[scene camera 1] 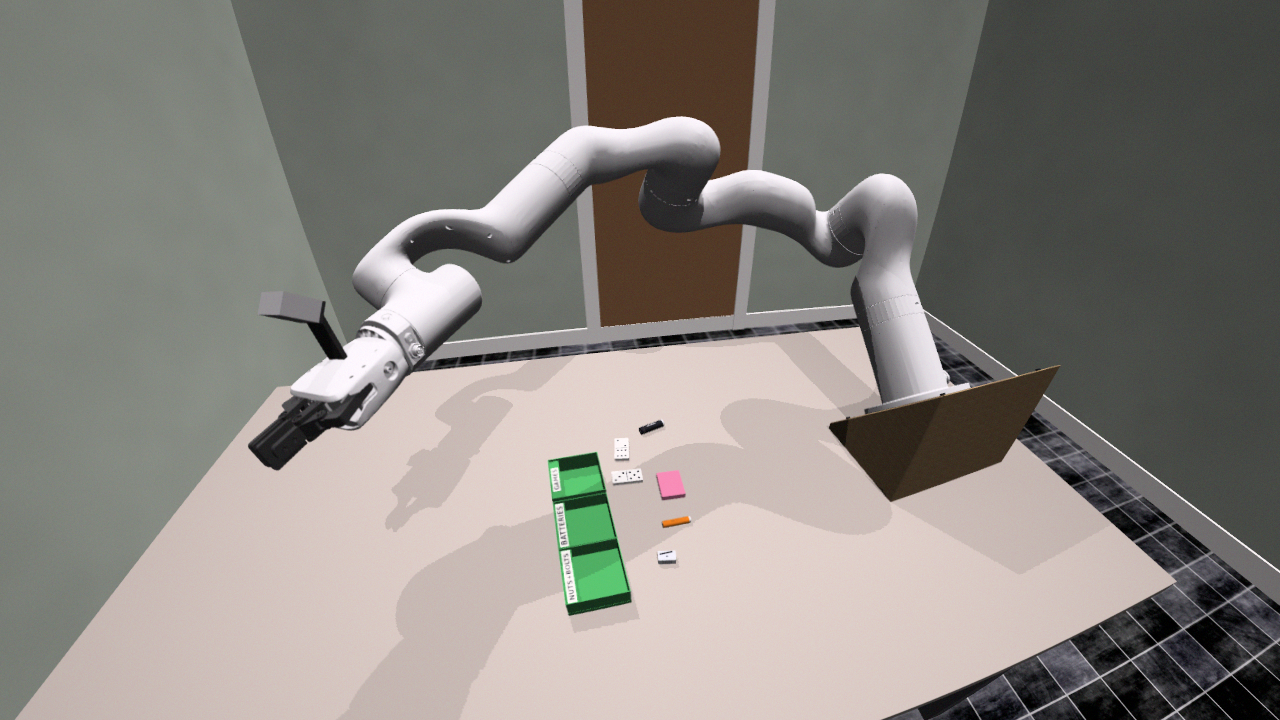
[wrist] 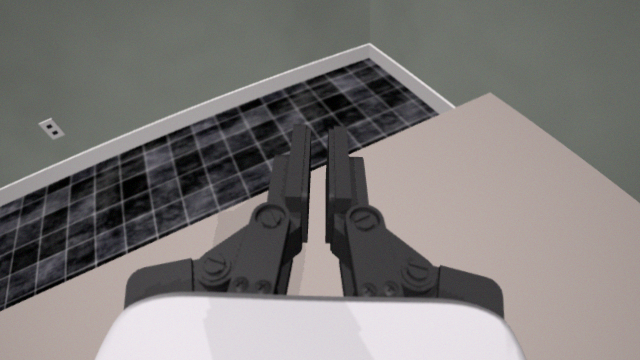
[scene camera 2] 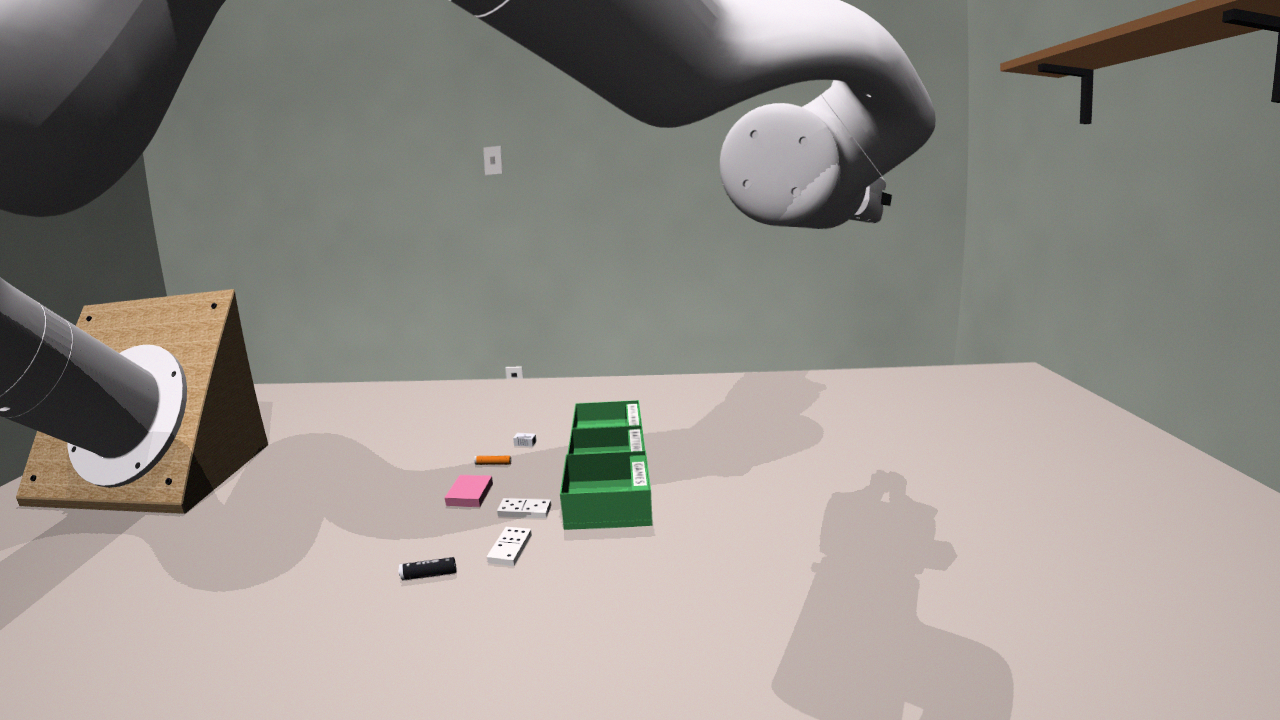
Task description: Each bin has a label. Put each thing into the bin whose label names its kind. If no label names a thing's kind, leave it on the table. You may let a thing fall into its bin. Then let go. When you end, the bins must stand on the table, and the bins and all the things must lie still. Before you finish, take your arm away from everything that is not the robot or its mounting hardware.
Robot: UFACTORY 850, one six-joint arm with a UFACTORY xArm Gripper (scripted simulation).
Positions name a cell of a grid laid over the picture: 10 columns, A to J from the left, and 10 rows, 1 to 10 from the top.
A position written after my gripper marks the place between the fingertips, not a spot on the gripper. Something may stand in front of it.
In view: my gripper (scene camera 1: C7), a black battery (scene camera 2: D8), a pink block (scene camera 2: D7) and a green bin (scene camera 2: E6).
The green bin also shows in scene camera 1 (scene camera 1: E8). My gripper shows as well in the wrist view (wrist: E5) and in scene camera 2 (scene camera 2: G3). The wrist view misses the black battery: it is out of frame. The wrist view does not show the pink block: it is out of frame.
